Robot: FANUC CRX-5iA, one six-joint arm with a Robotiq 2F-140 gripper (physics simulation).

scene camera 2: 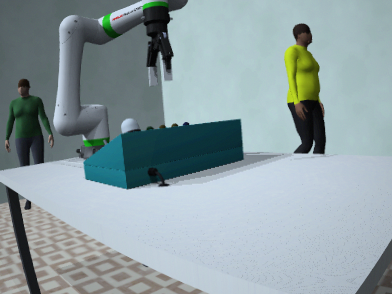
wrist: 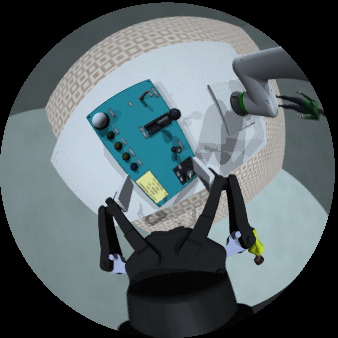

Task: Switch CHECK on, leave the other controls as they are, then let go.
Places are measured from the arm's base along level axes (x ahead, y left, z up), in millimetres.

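Where they show: gripper, fingertip midpoint: (scene camera 2: 160,83) (wrist: 160,171); arm's base, link origin: (wrist: 238,102).
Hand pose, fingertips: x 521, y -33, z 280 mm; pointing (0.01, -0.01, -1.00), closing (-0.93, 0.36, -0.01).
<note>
Things, the pixels of their top centre, and the offset from my fingertips. "*": a spot on its surface instead. Level surfaces: height alone.
- small bent lever, top centre: (wrist: 142,92) dx -70, dy -194, dz -171 mm
- big black lever knob, top centre: (wrist: 168,117) dx -83, dy -73, dz -132 mm
- small black knob, top centre: (wrist: 178,150) dx -52, dy +45, dz -166 mm
- black plate, top centre: (wrist: 189,174) dx -39, dy +165, dz -174 mm
- white dome, surface spot: (scene camera 2: 130,125) * dx +113, dy -227, dz -129 mm
- white table, surface height: dz -296 mm
- black cable, surface spot: (scene camera 2: 159,176) * dx +181, dy -199, dz -272 mm
- yellow note, surface spot: (wrist: 152,186) * dx +115, dy +113, dz -161 mm
The teal control panel (scene camera 2: 182,142) (wrist: 131,95) stands on the table. In the wrist view it carries a small bent lever (wrist: 145,96), a big black lever knob (wrist: 174,114) beside a slot, a small black knob (wrist: 176,149) and a dial on a black plate (wrist: 185,171). A white dome (scene camera 2: 130,125) (wrist: 100,120) and a row of dark round buttons (scene camera 2: 174,125) (wrist: 118,145) line one edge. The labels are too small to read, so I cannot tell which control is CHECK or its state. My gripper (scene camera 2: 160,76) (wrist: 160,171) is open and empty, above the panel and apart from it.
The white table (scene camera 2: 250,215) (wrist: 75,155) bears the panel and the arm's base. A black cable (scene camera 2: 159,176) comes out of the panel's side. A yellow note (wrist: 152,186) lies on the panel. A person in yellow (scene camera 2: 303,75) (wrist: 256,243) and one in green (scene camera 2: 27,117) stand beyond the table.
</note>
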